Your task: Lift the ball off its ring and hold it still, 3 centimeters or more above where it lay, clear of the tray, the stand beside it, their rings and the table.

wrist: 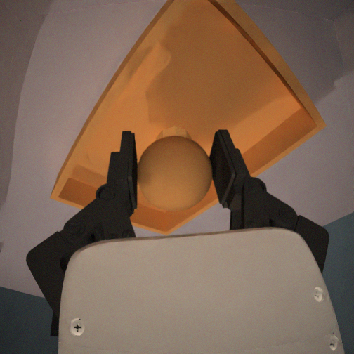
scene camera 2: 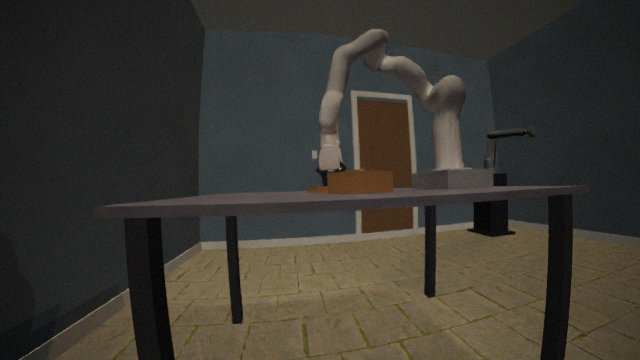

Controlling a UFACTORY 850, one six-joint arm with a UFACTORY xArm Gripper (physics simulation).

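The orange ball [wrist: 175, 175] is between the two black finger pads in the wrist view, with a pad against each side. My gripper [wrist: 174, 146] [scene camera 2: 330, 175] is shut on it, low over the orange tray [wrist: 287, 145] [scene camera 2: 317, 190]. A bit of the pale orange ring [wrist: 173, 132] shows just past the ball; the ball hides the rest, and whether they touch cannot be told. In the scene view the ball does not show, and the taller orange stand [scene camera 2: 361, 182] hides part of the fingers.
The stand is close beside the tray on the table [scene camera 2: 240, 200]. Its ring [scene camera 2: 359, 170] shows faintly on top. The grey robot base [scene camera 2: 452, 178] stands to the right of the stand. The tray's raised walls surround the area under the fingers.
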